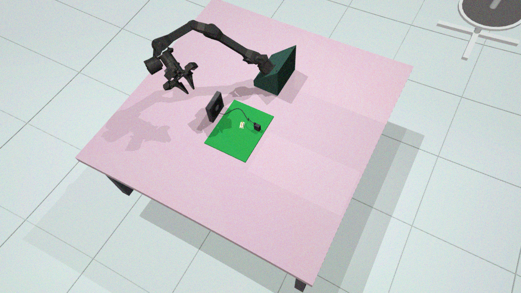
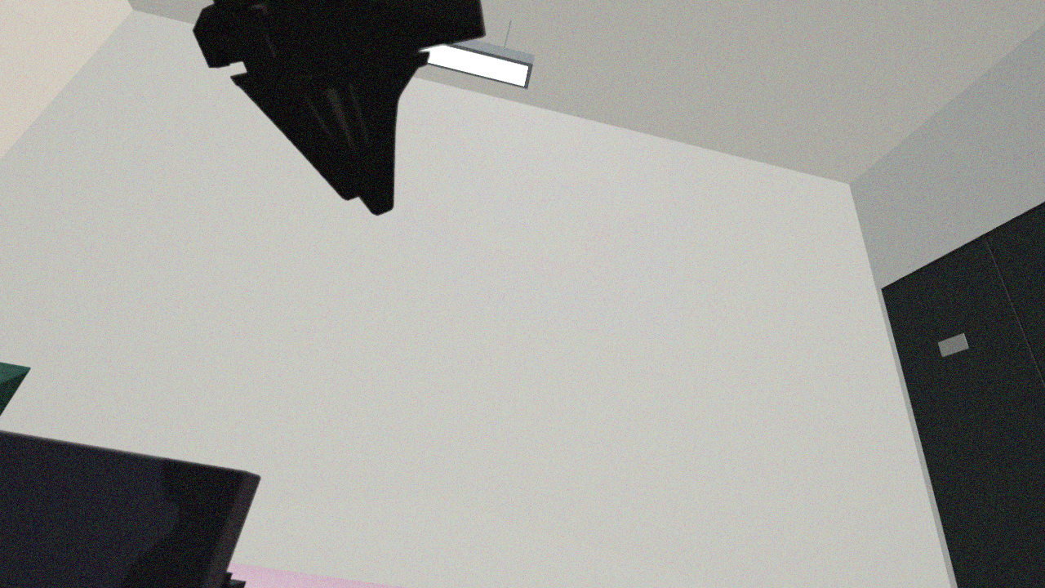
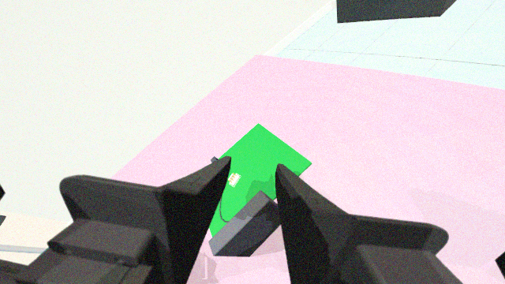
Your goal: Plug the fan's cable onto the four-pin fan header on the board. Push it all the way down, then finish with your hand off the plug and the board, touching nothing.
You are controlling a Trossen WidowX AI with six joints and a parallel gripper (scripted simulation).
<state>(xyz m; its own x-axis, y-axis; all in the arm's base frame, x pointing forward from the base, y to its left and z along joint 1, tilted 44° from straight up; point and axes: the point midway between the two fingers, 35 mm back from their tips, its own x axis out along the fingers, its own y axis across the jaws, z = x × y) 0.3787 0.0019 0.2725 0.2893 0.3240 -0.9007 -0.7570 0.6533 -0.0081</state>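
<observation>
My gripper tip is 280 mm to the right of the black fan plug, 230 mm above it and 130 mm past it. Also, from my gripper tip: black fan (200 mm below, 90 mm behind, 40 mm to the left); green board (270 mm below, 200 mm to the left, 70 mm behind).
</observation>
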